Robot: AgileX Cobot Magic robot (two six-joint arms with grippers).
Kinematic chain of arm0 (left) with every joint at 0, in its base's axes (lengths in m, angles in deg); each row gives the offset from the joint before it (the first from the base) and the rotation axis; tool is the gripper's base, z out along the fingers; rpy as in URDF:
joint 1: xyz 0 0 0.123 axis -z
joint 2: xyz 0 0 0 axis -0.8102 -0.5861 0
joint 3: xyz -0.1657 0.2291 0.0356 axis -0.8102 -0.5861 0
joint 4: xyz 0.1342 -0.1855 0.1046 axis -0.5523 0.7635 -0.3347
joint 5: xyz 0 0 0 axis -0.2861 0.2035 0.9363
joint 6: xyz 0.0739 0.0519 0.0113 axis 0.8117 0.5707 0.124
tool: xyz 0 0 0 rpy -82.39 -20.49 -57.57
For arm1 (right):
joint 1: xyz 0 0 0.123 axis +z
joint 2: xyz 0 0 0 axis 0.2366 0.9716 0
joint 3: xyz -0.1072 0.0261 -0.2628 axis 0.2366 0.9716 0
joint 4: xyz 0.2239 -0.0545 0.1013 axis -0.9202 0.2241 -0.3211
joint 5: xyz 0 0 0 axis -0.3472 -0.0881 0.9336
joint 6: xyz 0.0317 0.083 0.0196 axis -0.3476 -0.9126 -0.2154
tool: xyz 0 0 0 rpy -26.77 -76.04 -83.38
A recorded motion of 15 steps. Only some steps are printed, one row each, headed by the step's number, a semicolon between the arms.
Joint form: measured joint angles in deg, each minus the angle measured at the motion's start. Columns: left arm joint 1, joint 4, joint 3, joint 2, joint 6, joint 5; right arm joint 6, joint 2, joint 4, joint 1, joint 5, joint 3.
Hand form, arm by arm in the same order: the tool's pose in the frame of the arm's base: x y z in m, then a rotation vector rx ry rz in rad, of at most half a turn. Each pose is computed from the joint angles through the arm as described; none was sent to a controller.
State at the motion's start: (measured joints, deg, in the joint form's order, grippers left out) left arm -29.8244 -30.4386 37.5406 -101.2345 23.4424 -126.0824; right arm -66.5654 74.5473 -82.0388 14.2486 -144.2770 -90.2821
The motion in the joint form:
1: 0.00 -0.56 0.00 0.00 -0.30 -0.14; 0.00 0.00 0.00 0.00 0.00 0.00
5: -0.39 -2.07 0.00 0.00 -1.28 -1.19; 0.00 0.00 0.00 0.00 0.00 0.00
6: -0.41 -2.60 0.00 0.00 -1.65 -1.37; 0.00 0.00 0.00 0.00 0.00 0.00
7: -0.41 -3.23 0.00 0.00 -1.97 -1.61; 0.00 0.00 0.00 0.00 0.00 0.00
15: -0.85 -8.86 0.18 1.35 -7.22 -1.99; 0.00 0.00 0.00 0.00 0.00 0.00
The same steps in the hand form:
1: 0.2649 -0.1698 0.1603 0.1552 2.9067 -0.9184; -0.0100 0.0024 0.2732 -0.0132 2.1020 0.0415
5: 0.2640 -0.1672 0.1596 0.1608 2.9293 -0.9080; -0.0100 0.0024 0.2732 -0.0132 2.1020 0.0415
6: 0.2637 -0.1667 0.1593 0.1634 2.9355 -0.9021; -0.0100 0.0024 0.2732 -0.0132 2.1020 0.0415
7: 0.2632 -0.1662 0.1590 0.1703 2.9425 -0.8951; -0.0100 0.0024 0.2732 -0.0132 2.1020 0.0415
15: 0.2626 -0.1594 0.1638 0.1515 2.9657 -0.8196; -0.0100 0.0024 0.2732 -0.0132 2.1020 0.0415

